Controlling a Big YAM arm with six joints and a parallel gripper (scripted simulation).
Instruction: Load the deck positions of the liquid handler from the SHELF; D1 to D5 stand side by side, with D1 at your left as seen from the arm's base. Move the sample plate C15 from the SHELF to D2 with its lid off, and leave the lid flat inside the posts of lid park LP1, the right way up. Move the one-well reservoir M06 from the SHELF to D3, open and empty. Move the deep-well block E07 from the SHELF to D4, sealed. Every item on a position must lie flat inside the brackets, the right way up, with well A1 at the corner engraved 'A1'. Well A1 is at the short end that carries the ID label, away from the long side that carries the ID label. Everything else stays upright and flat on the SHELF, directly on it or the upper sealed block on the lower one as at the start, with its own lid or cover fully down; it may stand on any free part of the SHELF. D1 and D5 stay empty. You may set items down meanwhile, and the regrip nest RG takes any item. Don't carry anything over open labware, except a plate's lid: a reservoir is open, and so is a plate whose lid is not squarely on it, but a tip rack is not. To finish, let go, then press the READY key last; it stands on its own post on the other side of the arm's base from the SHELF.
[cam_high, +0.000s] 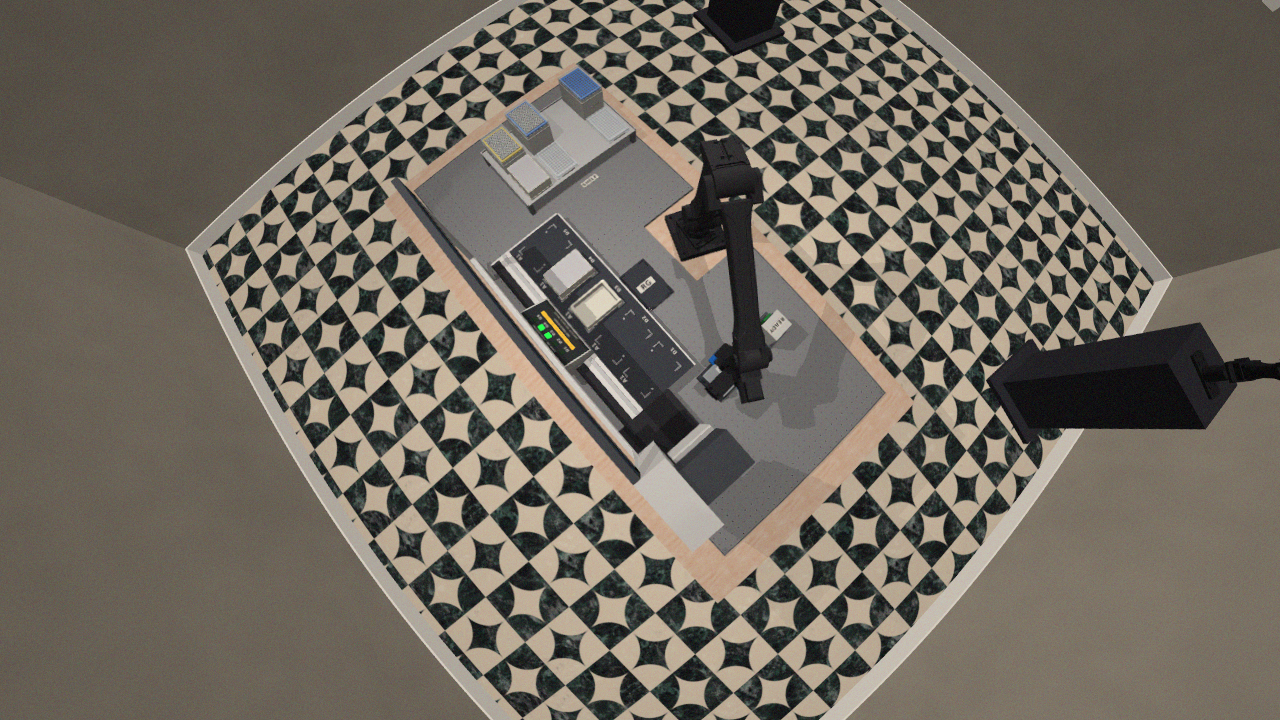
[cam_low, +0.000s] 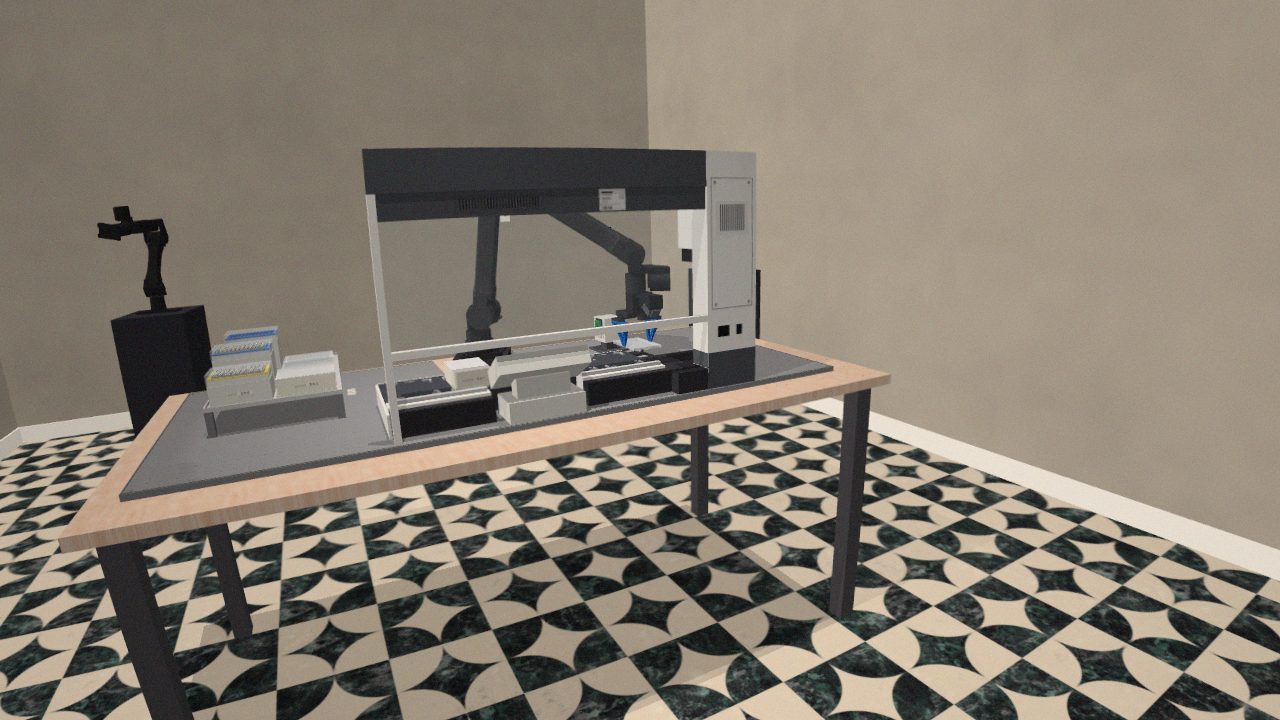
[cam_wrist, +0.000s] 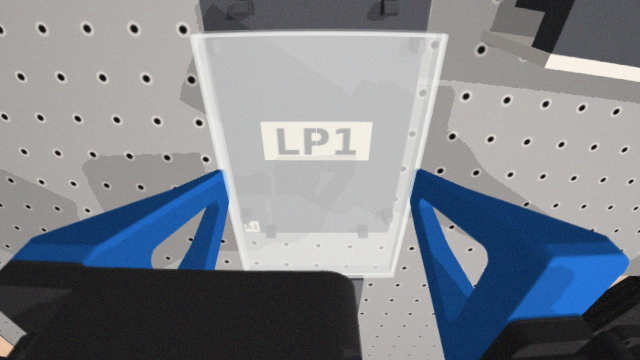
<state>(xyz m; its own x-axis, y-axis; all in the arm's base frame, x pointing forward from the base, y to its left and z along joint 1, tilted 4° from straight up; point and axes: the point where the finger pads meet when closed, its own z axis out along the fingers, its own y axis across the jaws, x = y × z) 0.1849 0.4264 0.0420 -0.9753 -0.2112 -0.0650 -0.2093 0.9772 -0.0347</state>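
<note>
The dark lid park LP1 is 50 mm below my hand. Round my hand: clear plate lid (10 mm below); then READY key (180 mm behind, 60 mm to the right, 20 mm above); then regrip nest RG (50 mm ahead, 360 mm to the right, 50 mm below).
</note>
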